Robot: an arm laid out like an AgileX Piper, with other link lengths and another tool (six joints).
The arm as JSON. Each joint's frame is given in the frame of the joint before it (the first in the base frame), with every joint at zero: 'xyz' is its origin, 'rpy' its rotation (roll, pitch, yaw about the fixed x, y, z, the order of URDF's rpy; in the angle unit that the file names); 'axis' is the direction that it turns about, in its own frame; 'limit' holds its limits. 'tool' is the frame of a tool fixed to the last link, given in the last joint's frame.
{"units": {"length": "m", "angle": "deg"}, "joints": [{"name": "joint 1", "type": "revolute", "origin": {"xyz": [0.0, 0.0, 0.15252], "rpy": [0.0, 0.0, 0.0]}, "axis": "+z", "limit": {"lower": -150.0, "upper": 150.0}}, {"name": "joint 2", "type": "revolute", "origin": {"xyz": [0.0, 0.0, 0.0], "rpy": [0.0, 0.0, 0.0]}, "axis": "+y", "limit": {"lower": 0.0, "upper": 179.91}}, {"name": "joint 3", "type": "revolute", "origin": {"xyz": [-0.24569, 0.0, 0.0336], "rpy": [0.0, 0.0, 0.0]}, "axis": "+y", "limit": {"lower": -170.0, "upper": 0.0}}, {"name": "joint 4", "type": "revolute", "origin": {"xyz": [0.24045, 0.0, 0.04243], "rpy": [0.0, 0.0, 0.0]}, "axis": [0.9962, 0.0, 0.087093], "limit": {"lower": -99.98, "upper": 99.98}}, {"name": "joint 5", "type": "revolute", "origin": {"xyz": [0.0, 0.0, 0.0], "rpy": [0.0, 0.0, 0.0]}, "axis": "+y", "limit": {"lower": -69.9, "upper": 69.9}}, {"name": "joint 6", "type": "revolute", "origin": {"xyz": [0.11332, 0.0, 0.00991], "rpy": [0.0, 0.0, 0.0]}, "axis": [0.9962, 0.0, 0.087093], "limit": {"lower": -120.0, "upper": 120.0}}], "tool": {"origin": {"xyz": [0.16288, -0.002, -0.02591], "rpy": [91.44, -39.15, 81.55]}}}
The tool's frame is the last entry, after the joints.
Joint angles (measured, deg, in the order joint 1, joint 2, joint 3, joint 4, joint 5, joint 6), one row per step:
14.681, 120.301, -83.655, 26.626, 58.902, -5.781
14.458, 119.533, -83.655, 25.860, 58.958, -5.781
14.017, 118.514, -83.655, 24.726, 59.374, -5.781
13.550, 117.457, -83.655, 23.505, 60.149, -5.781
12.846, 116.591, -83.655, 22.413, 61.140, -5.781
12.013, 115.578, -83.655, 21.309, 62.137, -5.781
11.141, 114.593, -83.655, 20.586, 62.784, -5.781
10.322, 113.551, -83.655, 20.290, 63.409, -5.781
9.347, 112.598, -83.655, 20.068, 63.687, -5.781
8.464, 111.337, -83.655, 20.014, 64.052, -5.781
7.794, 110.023, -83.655, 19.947, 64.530, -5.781
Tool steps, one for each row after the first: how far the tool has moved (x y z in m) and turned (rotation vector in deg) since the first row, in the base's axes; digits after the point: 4 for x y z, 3 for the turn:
0.0027, -0.0038, 0.0034, -0.441, -0.856, 0.196
0.0050, -0.0104, 0.0081, -1.143, -1.698, 0.483
0.0058, -0.0177, 0.0131, -1.939, -2.255, 0.897
0.0056, -0.0260, 0.0174, -2.704, -2.383, 1.065
0.0060, -0.0351, 0.0225, -3.477, -2.636, 1.080
0.0078, -0.0427, 0.0277, -3.947, -3.103, 0.733
0.0093, -0.0482, 0.0338, -4.049, -3.566, 0.224
0.0126, -0.0542, 0.0392, -4.117, -4.247, -0.595
0.0156, -0.0590, 0.0467, -3.998, -5.126, -1.379
0.0175, -0.0628, 0.0545, -3.889, -5.964, -1.907

